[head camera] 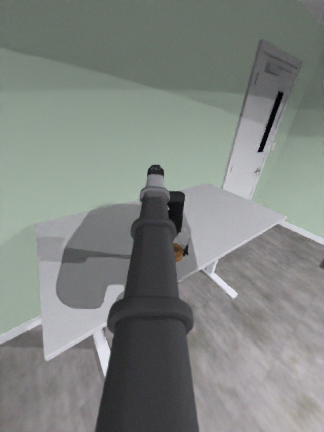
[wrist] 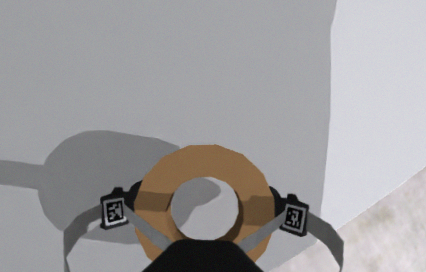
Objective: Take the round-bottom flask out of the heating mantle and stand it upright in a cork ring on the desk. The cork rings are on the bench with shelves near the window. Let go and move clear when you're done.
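Observation:
The cork ring (head camera: 178,253) (wrist: 207,161) is an orange-brown ring with a round hole. My gripper (wrist: 204,197) is shut on it, with one fingertip at each side of the ring. In the head camera view the arm hides part of the ring and gripper. The ring is over the white desk (head camera: 240,215) (wrist: 225,75), near its front edge. Its shadow falls on the desk, apart from it to the left, so the ring looks raised above the top. The flask and the heating mantle do not show in either view.
My telescoping arm (head camera: 152,295) reaches across the front edge of the desk and hides the middle of the top. The desk's white legs (head camera: 220,282) stand on the grey floor (head camera: 270,330) (wrist: 395,230). A green wall (head camera: 100,140) is behind the desk, with a white door (head camera: 250,145) at the right.

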